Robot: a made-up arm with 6 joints.
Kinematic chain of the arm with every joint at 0, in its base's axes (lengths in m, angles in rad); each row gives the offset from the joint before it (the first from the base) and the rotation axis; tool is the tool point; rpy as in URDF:
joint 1: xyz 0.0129 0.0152 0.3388 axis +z
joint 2: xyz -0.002 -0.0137 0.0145 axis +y
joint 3: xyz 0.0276 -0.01 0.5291 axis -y
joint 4: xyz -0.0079 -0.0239 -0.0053 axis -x
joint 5: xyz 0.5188 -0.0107 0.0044 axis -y
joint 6: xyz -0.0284 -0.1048 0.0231 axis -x
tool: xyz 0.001 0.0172 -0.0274 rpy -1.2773 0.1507 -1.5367
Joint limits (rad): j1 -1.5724..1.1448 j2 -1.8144..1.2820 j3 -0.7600..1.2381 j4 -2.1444..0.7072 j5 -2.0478..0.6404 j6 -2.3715..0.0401
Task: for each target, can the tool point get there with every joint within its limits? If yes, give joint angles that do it. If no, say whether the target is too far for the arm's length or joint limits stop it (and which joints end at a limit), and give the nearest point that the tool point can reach.
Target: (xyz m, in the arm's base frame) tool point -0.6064 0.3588 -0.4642
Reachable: no: joint limits stop it (at a limit: joint 2, joint 3, joint 4, joint 6) | nearest point -0.8696 0.5048 0.1887 | short by 0.719 m
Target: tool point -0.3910 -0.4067 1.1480
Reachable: yes | joints 0.6257 -1.1537 0.7642 -1.3855 -1.3934 -2.0362
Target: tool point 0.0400 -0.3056 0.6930
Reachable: yes | joints -1.3618 -0.3317 -0.4795 -1.8527 -0.5178 -0.2543
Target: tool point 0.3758 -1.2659 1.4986
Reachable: no: too far | nearest point 0.2419 -0.7931 1.0765 | short by 0.648 m
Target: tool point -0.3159 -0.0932 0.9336
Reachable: yes | joints -0.0186 -1.4264 -0.0926 -1.3427 -0.6280 -1.3863
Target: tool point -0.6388 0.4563 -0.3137
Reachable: no: joint limits stop it (at a limit: joint 2, joint 3, joint 4, joint 6) | nearest point -0.8235 0.5813 0.1884 | short by 0.549 m
